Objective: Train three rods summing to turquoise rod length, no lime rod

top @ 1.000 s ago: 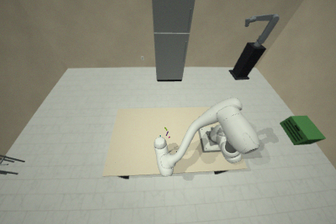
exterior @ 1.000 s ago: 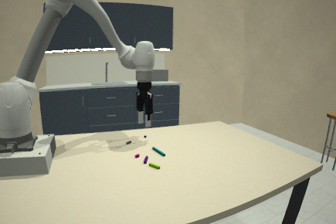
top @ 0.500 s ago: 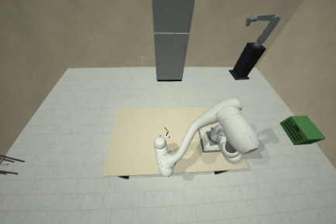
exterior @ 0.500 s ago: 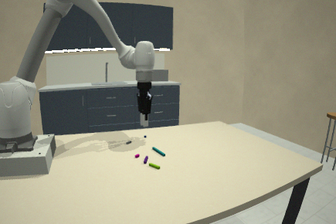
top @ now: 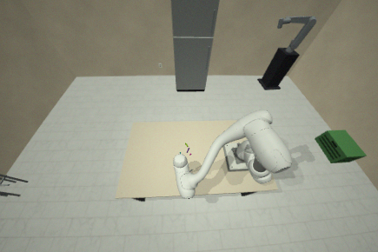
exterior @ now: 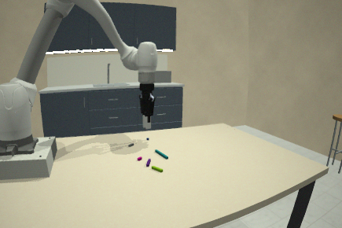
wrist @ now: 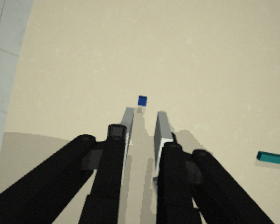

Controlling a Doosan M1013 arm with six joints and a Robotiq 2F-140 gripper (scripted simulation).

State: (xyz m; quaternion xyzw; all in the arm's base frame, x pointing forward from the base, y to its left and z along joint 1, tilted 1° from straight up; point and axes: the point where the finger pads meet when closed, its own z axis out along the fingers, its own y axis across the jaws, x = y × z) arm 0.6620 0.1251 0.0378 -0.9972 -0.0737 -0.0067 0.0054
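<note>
My gripper is now 1 cm short of the small blue rod and 10 cm above it. Also, from my hand: turquoise rod 2 cm behind, 22 cm to the right, 10 cm below; grey rod 11 cm behind, 5 cm to the right, 10 cm below; magenta rod 12 cm behind, 23 cm to the right, 10 cm below.
</note>
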